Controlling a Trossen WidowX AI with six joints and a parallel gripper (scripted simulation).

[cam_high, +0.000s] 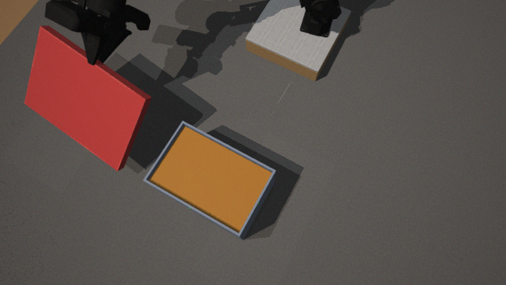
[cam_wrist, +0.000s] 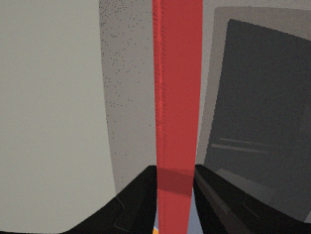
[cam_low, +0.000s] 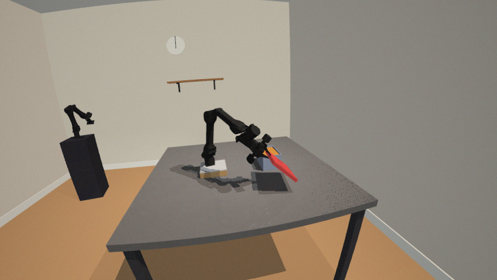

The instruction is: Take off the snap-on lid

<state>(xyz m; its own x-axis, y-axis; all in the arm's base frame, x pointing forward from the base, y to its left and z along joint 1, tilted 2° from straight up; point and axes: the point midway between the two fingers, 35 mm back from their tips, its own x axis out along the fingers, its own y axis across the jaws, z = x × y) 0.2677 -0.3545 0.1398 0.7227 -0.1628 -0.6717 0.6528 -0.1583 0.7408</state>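
My gripper tip is 6 cm short of the red lid, 2 cm to the left of it and 5 cm above it. The rest, counted from my gripper tip: grey-blue storage box 13 cm ahead, 25 cm to the left, 12 cm below.
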